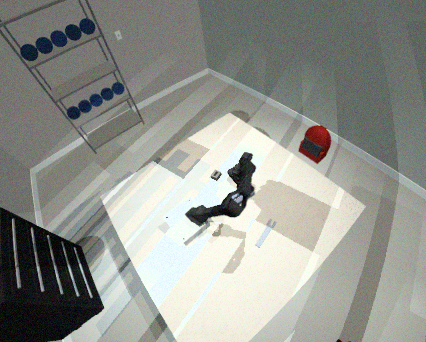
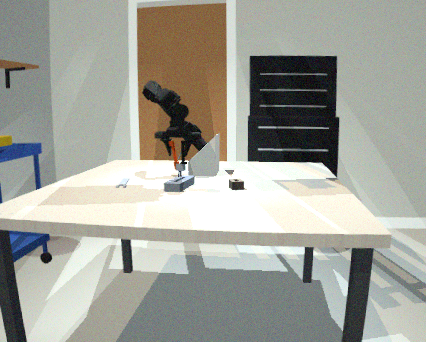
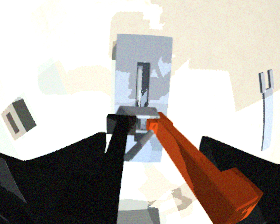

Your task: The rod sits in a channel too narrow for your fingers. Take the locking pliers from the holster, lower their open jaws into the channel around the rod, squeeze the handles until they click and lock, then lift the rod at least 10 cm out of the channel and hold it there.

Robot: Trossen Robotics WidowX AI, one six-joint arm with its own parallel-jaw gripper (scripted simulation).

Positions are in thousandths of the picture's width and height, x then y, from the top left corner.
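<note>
Here is my gripper (image 2: 417, 458), and there is another view of my gripper (image 3: 555, 632). I can also see a grey channel block (image 3: 548, 239), as well as a holster (image 3: 88, 547).
</note>
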